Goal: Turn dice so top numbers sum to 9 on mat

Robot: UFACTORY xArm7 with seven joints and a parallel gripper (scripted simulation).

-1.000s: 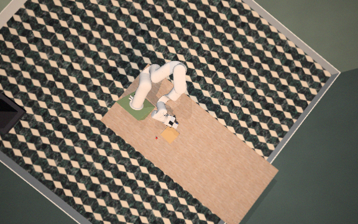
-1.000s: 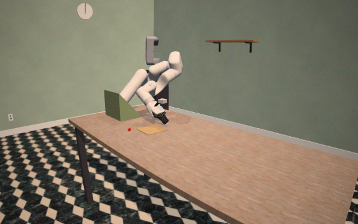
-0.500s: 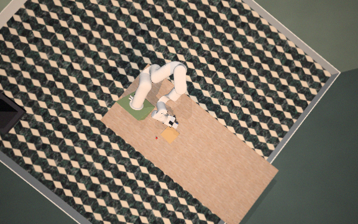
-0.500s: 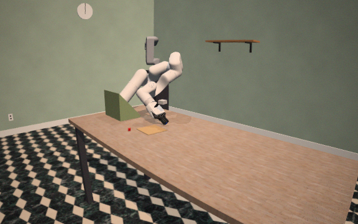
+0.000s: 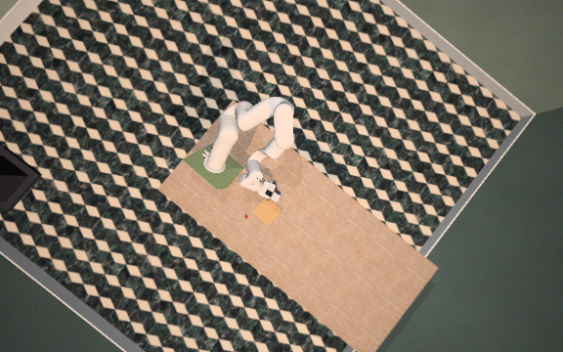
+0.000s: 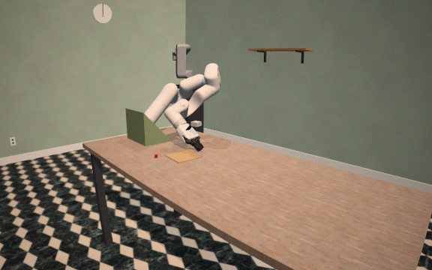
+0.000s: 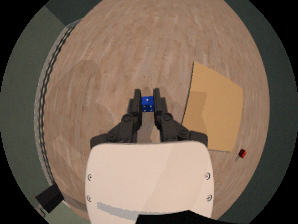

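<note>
Now: the blue die 1 cm ahead of my hand and 1 cm below it. The rest, counted from my hand: black die 6 cm behind, 5 cm to the left, 2 cm below; tan mat 2 cm ahead, 13 cm to the right, 2 cm below; red die 6 cm behind, 24 cm to the right, 2 cm below.
</note>
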